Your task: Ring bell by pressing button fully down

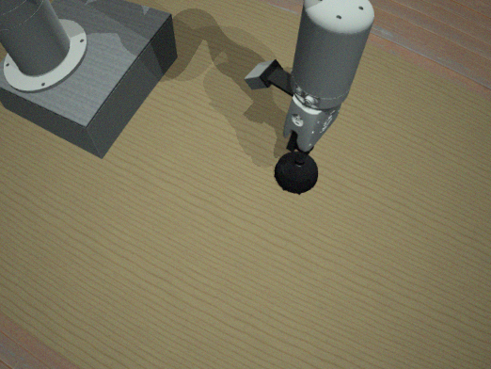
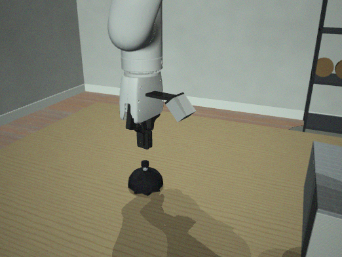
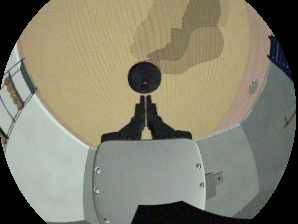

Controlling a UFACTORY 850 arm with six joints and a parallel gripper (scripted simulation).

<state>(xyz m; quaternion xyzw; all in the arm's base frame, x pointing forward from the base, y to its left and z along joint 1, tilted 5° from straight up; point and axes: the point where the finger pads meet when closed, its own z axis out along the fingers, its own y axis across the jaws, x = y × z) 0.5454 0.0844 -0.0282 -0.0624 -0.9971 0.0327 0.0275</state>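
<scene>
My hand is 70 mm above the button. The rest, counted from my hand: black dome-shaped bell 90 mm below.
</scene>
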